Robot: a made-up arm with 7 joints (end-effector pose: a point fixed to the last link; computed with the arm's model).
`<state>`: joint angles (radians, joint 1 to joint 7).
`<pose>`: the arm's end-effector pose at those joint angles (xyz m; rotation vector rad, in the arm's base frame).
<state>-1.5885 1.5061 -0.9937 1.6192 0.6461 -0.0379 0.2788</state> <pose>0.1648 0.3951 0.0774 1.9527 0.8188 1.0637</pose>
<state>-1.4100 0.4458 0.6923 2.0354 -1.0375 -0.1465 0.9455</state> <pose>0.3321 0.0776 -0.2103 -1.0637 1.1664 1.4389</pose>
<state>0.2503 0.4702 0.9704 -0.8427 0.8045 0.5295 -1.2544</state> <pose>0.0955 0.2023 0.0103 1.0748 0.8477 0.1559</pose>
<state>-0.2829 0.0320 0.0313 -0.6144 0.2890 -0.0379 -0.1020</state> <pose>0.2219 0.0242 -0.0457 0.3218 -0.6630 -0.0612</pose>
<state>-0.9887 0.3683 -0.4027 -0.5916 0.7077 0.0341 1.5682</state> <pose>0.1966 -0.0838 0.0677 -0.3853 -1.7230 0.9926</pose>
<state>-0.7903 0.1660 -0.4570 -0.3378 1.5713 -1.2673 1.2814</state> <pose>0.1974 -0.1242 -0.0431 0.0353 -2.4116 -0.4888</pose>
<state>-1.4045 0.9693 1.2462 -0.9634 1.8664 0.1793 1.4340</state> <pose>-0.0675 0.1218 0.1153 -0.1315 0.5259 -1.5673</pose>
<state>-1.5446 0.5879 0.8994 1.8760 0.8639 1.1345 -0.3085</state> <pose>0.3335 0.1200 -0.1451 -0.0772 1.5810 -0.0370</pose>
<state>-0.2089 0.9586 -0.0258 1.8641 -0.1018 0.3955 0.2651</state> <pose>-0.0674 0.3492 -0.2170 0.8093 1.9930 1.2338</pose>
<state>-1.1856 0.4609 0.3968 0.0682 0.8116 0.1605 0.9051</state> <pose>0.3035 0.1258 0.1095 0.5388 -1.0469 1.5051</pose>
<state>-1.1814 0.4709 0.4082 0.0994 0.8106 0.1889 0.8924</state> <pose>0.3073 0.1335 0.1042 0.5649 -0.9782 1.5169</pose>
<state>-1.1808 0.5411 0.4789 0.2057 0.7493 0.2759 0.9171</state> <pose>0.3096 0.1717 0.0941 0.5542 -0.7799 1.6372</pose>
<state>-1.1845 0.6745 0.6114 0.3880 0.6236 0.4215 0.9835</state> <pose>0.2983 0.2374 0.0776 0.4622 -0.4434 1.8578</pose>
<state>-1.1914 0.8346 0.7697 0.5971 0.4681 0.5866 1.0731</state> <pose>0.2688 0.3016 0.0579 0.2703 -0.0520 2.0728</pose>
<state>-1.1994 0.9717 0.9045 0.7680 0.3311 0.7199 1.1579</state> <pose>0.2377 0.3411 0.0431 0.0480 0.2650 2.1870</pose>
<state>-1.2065 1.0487 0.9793 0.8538 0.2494 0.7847 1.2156</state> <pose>0.2199 0.3569 0.0385 -0.0987 0.4149 2.2234</pose>
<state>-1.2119 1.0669 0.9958 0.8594 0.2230 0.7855 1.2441</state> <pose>0.2150 0.3599 0.0420 -0.1470 0.4153 2.2453</pose>
